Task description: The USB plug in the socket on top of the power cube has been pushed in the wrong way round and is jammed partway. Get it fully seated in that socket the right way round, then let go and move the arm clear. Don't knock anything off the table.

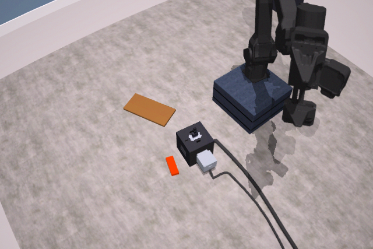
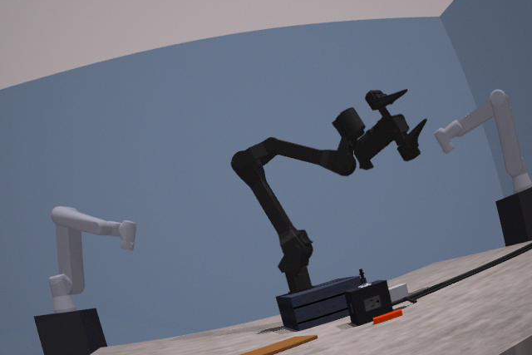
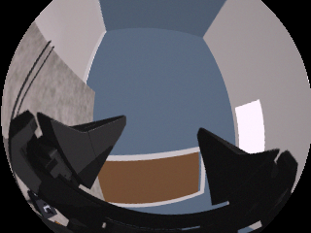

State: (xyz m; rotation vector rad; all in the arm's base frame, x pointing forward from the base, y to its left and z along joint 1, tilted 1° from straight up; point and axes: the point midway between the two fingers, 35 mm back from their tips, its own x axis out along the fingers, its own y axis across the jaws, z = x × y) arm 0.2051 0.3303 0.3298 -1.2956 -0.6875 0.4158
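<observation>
Now: gripper tip 340 mm above the USB plug, 250 mm to the left of it and 50 mm short of it. From my gripper tip the other things lie so: orange block: 420 mm below, 230 mm to the right, 130 mm ahead; then flat board: 450 mm to the right, 430 mm below, 100 mm ahead.
</observation>
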